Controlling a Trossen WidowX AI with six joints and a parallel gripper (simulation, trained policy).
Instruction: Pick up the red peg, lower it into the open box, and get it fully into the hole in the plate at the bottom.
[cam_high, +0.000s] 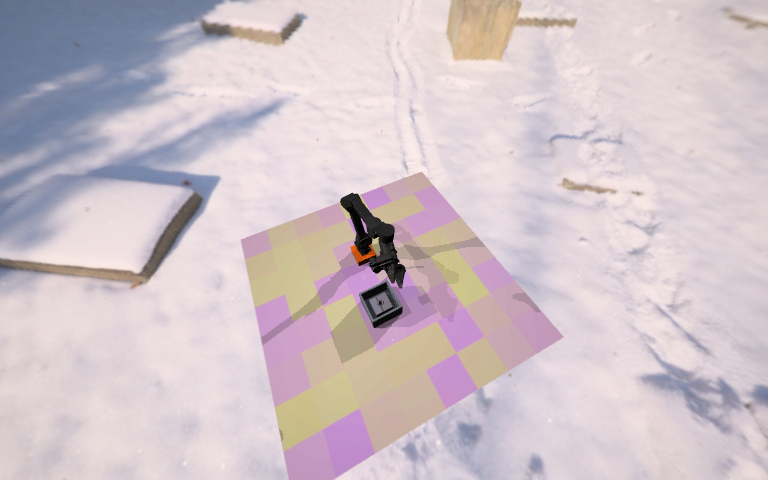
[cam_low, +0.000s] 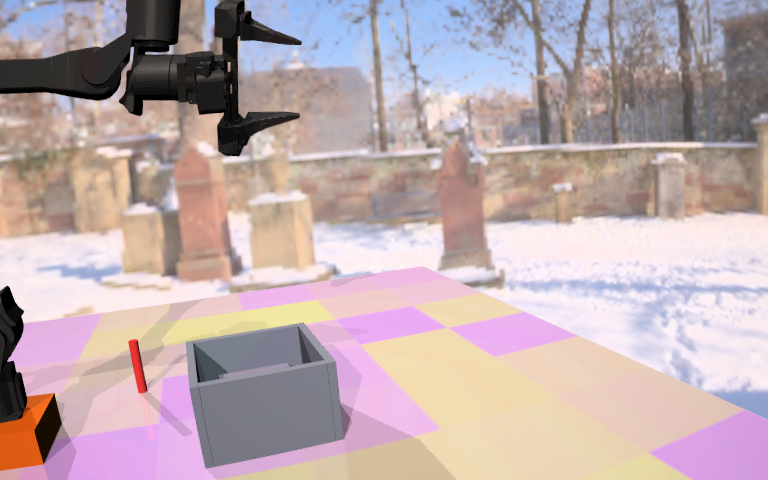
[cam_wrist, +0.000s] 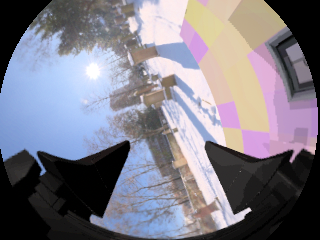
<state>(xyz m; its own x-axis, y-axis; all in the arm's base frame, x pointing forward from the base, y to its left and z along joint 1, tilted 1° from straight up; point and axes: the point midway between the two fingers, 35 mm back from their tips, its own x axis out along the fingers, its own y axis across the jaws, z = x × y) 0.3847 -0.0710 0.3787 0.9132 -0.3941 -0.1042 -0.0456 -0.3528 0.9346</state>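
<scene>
Right now my gripper tip is 37 cm above the red peg, 23 cm past it and 17 cm to the right of it. Also, from my gripper tip: grey box 39 cm below, 10 cm behind, 2 cm to the right.
</scene>
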